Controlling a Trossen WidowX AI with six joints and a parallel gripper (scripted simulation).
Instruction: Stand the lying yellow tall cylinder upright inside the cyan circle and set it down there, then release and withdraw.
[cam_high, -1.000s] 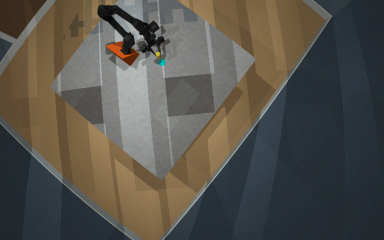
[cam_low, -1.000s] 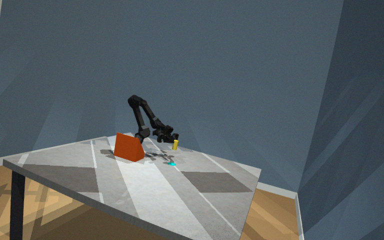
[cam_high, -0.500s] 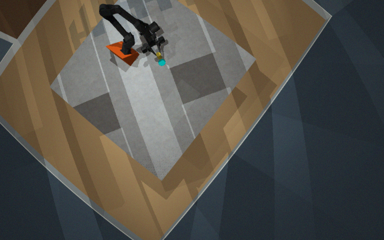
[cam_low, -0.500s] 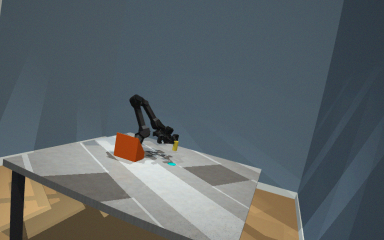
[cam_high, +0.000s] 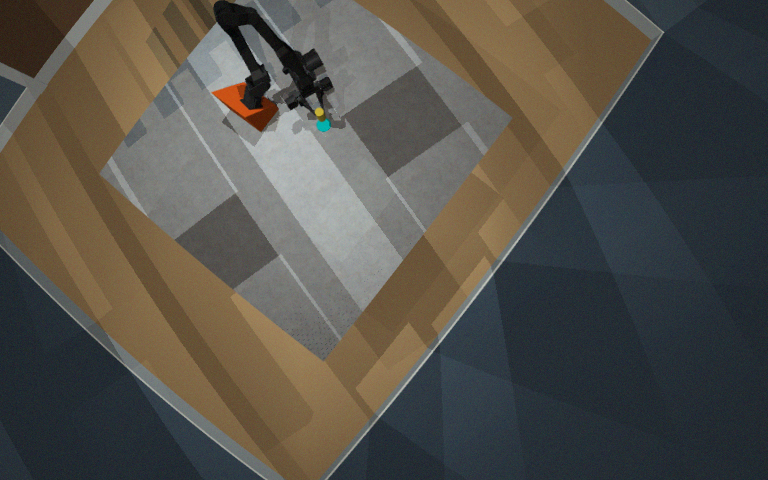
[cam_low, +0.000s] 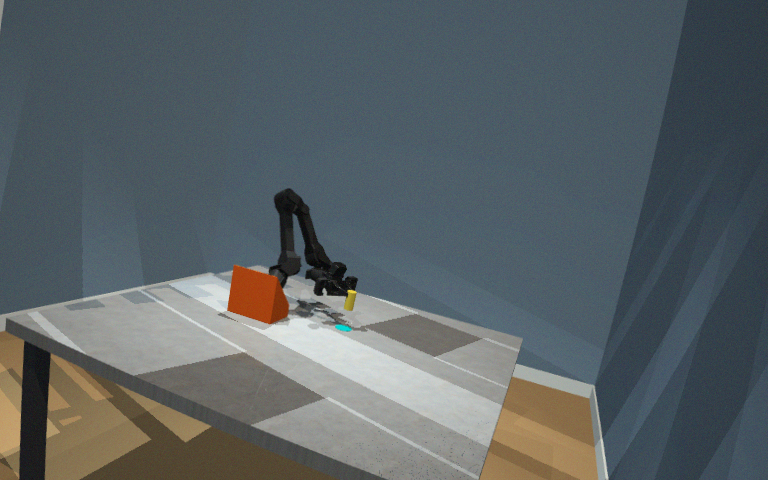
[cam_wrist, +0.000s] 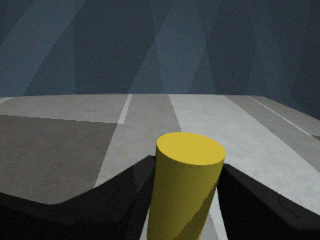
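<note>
Now: gripper tip 13 cm above the cyan circle. From my gripper tip the other things lie so: yellow tall cylinder 2 cm below.
</note>
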